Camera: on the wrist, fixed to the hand. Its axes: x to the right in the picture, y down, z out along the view.
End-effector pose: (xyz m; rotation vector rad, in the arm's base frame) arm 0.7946 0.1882 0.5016 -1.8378 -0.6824 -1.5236
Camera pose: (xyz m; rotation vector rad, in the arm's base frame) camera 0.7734 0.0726 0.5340 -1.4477 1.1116 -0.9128
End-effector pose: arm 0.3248 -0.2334 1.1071 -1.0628 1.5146 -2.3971
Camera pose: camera 0.2247 -0.1949 1.0490 0.6005 1.8944 -1.2242
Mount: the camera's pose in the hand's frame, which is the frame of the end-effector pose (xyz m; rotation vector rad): 0.0291 0.0552 -0.1048 -0.4421 0.4514 1.4803
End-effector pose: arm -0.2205 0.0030 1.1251 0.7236 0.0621 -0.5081
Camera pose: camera -0.1569 0.0935 1.0737 0.2809 0.0422 1.0629
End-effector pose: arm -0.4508 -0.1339 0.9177 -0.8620 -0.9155 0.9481
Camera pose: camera -0.3622 -0.1091 0.8377 -2.1314 0.0824 1.6754
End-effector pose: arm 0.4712 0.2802 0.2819 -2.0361 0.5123 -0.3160
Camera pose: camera 0.4399 0.1624 0.2856 -1.4167 2.2876 0.2924
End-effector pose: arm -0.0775 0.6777 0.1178 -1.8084 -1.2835 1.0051
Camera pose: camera 0.0443 0.6802 0.1125 2.9082 -0.3409 -0.7870
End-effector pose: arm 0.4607 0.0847 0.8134 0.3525 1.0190 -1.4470
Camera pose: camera 0.4685 0.1532 0.7128 0.8716 0.9814 0.2010
